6 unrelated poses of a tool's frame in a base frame.
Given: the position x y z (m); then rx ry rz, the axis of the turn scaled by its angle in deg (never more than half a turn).
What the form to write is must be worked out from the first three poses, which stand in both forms.
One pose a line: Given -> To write
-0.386 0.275 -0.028 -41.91 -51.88 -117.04 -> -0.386 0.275 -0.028; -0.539 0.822 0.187; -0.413 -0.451 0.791; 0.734 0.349 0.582
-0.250 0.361 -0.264 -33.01 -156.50 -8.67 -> -0.250 0.361 -0.264; -0.858 0.409 -0.310; 0.372 0.912 0.173; 0.353 0.033 -0.935
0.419 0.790 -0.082 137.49 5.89 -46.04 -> 0.419 0.790 -0.082; 0.814 0.251 -0.524; -0.111 -0.817 -0.565; -0.570 0.518 -0.637
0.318 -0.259 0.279 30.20 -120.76 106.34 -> 0.318 -0.259 0.279; -0.893 -0.449 0.028; -0.085 0.106 -0.991; 0.442 -0.887 -0.133
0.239 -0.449 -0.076 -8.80 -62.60 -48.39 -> 0.239 -0.449 -0.076; 0.190 0.669 -0.718; -0.527 0.687 0.500; 0.829 0.283 0.483
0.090 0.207 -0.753 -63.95 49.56 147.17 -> 0.090 0.207 -0.753; -0.691 -0.405 -0.598; -0.039 -0.806 0.591; -0.722 0.432 0.541
